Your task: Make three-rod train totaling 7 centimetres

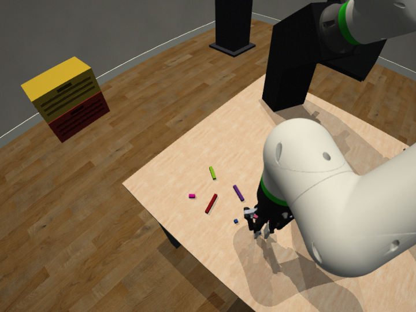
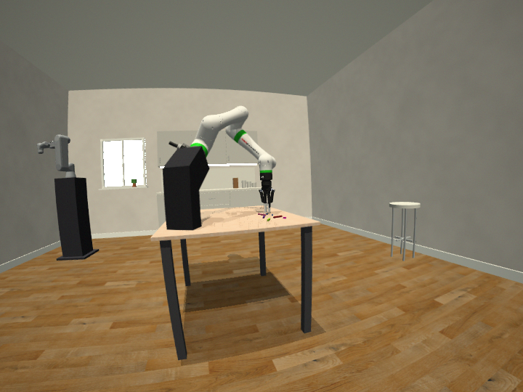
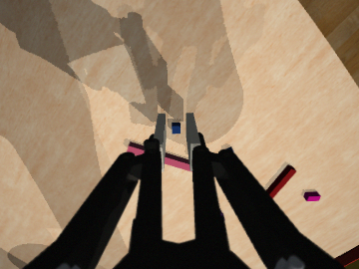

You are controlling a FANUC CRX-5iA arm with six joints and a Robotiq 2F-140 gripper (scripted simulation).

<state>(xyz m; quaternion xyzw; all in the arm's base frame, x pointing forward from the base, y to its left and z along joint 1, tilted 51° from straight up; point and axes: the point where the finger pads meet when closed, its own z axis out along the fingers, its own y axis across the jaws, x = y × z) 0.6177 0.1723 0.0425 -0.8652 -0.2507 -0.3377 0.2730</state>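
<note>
The blue cube is 80 mm to the right of my hand, 50 mm below it and 10 mm ahead of it. The rest, counted from my hand: red rod: 180 mm to the right, 50 mm below, 20 mm ahead; then pink rod: 50 mm below, 50 mm behind, 20 mm to the right; then purple rod: 140 mm to the right, 70 mm behind, 50 mm below.
</note>
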